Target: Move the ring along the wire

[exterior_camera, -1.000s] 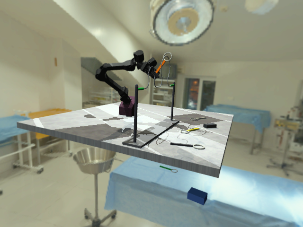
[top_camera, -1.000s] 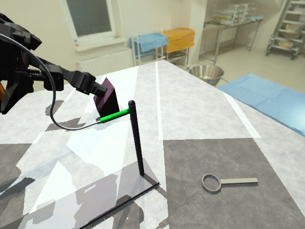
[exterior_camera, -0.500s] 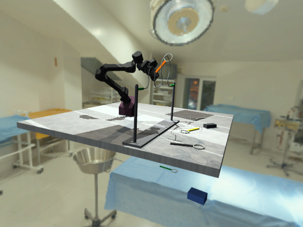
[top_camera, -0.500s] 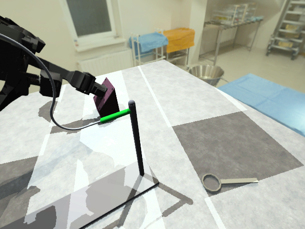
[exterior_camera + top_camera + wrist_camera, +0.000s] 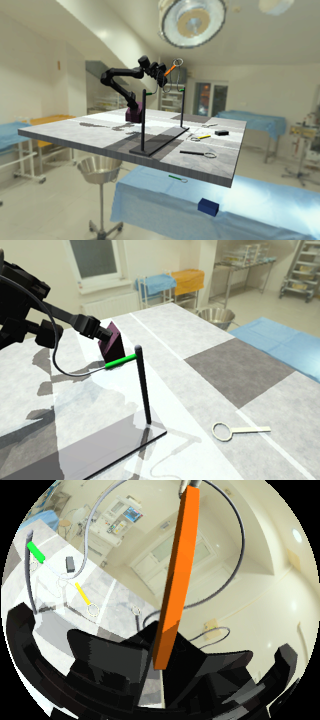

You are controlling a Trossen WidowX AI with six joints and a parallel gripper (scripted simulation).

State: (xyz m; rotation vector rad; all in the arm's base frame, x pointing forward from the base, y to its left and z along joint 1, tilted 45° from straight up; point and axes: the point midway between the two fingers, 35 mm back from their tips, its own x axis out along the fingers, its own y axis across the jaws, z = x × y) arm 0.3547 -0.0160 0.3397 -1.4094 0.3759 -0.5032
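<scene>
Right now my gripper tip is 8 cm below the ring with orange handle, 6 cm to the right of it and 2 cm short of it. Also, from my gripper tip: black block (34 cm below, 34 cm ahead, 23 cm to the left).
</scene>
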